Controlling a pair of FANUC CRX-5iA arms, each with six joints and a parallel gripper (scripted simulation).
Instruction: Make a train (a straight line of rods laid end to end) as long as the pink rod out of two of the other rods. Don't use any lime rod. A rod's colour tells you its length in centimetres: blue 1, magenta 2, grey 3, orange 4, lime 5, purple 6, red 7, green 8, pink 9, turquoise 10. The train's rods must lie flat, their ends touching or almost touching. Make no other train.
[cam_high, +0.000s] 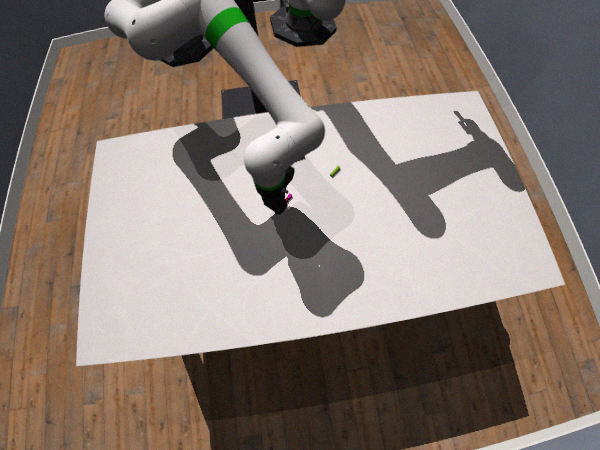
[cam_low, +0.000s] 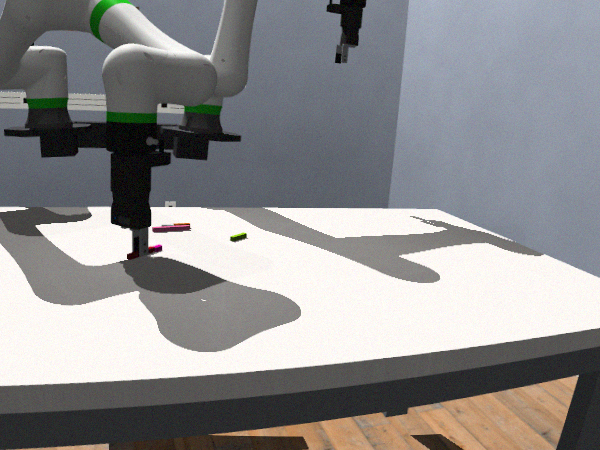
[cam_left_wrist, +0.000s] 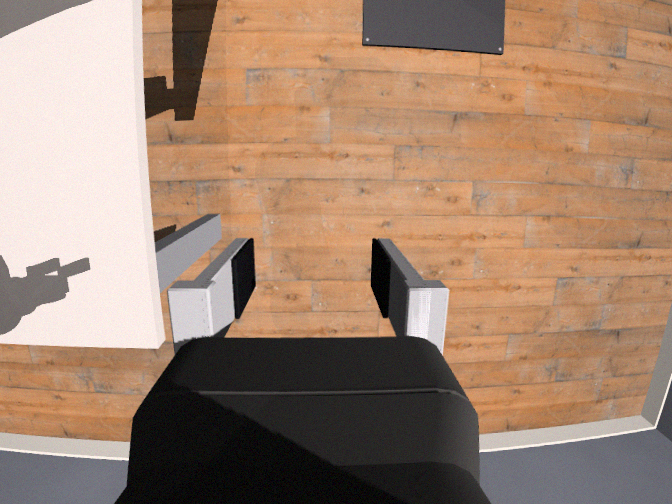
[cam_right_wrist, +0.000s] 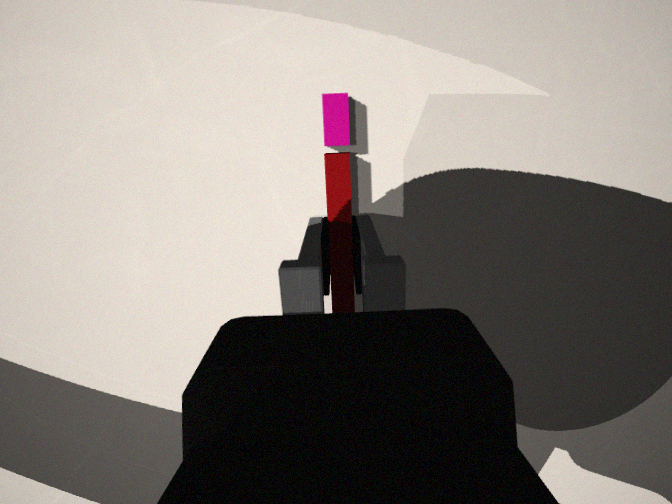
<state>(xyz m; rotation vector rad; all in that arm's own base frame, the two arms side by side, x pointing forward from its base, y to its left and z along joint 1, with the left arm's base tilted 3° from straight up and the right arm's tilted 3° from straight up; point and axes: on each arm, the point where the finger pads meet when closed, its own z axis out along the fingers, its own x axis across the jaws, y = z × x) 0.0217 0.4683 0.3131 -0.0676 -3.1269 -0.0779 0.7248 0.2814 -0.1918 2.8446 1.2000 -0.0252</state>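
Observation:
The red rod is 20 mm below my right hand. The rest, counted from my right hand: grey rod (210 mm behind, 70 mm to the left, 20 mm below); then magenta rod (40 mm to the left, 40 mm behind, 20 mm below); then pink rod (190 mm behind, 80 mm to the left, 20 mm below).

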